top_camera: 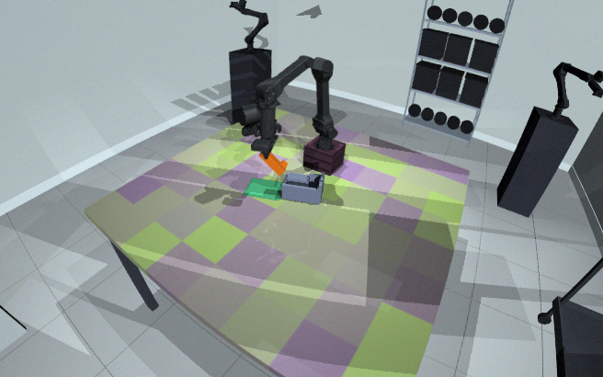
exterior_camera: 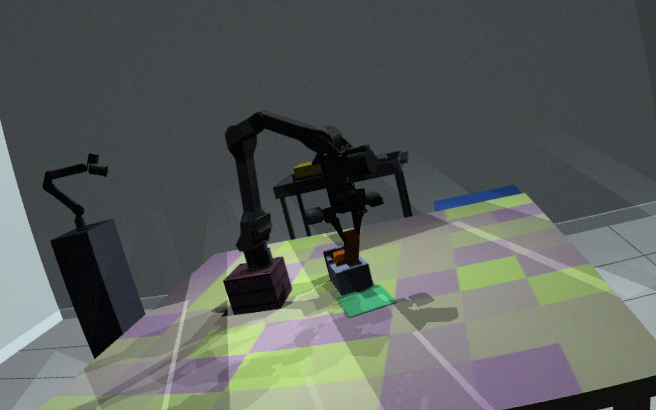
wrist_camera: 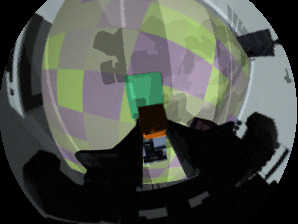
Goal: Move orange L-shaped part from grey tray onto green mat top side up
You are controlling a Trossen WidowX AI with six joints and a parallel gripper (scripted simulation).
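The green mat is 1 cm to the right of my gripper tip and 17 cm below it. Also, from my gripper tip: orange L-shaped part: 2 cm behind, 3 cm to the left, 3 cm below.
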